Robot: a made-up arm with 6 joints. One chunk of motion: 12 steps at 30 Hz.
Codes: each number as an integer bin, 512 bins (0 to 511) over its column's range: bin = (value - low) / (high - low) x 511, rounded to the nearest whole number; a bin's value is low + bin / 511 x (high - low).
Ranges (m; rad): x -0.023..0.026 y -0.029..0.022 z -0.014..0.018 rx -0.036..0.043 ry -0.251..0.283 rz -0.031..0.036
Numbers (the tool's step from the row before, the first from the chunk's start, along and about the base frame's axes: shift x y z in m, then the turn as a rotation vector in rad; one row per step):
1: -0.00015 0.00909 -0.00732 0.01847 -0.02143 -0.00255
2: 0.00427 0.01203 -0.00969 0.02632 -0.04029 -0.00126
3: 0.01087 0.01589 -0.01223 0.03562 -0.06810 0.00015
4: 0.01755 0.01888 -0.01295 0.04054 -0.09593 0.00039
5: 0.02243 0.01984 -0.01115 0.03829 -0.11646 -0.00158
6: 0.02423 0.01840 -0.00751 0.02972 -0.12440 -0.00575
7: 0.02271 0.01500 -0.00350 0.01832 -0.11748 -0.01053
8: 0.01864 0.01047 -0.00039 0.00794 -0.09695 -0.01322
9: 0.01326 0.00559 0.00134 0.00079 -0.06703 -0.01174
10: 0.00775 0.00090 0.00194 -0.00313 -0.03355 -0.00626
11: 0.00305 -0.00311 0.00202 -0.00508 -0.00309 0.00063
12: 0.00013 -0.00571 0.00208 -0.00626 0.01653 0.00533
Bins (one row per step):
1: 238 382 107 352 220 217
2: 284 411 69 403 202 227
3: 353 450 28 463 175 238
4: 423 480 17 495 148 239
5: 474 489 46 481 129 224
6: 493 475 104 425 121 193
7: 477 441 168 351 128 156
8: 434 395 217 284 147 136
9: 378 347 245 238 176 147
10: 321 300 255 213 208 189
11: 272 259 256 200 237 241
12: 241 233 257 192 256 277

